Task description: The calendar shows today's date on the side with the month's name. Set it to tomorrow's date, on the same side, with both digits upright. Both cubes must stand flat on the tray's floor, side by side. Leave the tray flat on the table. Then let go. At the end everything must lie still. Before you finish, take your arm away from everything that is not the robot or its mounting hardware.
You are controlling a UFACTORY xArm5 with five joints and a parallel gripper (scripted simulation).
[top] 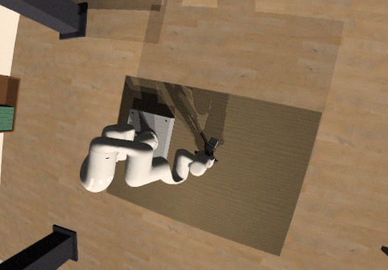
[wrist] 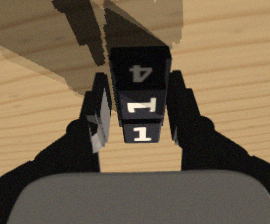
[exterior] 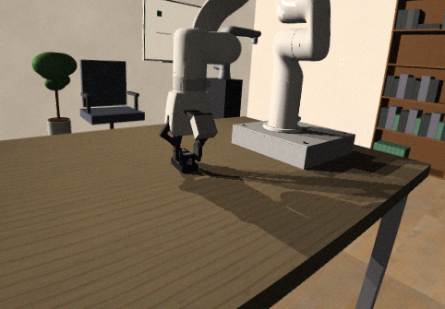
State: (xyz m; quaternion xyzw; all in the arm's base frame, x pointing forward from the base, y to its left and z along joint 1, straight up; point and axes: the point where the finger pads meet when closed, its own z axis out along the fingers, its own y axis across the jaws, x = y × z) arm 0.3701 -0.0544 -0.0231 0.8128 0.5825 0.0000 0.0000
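The dark calendar tray lies 30 mm below my hand and 20 mm to the right of it.
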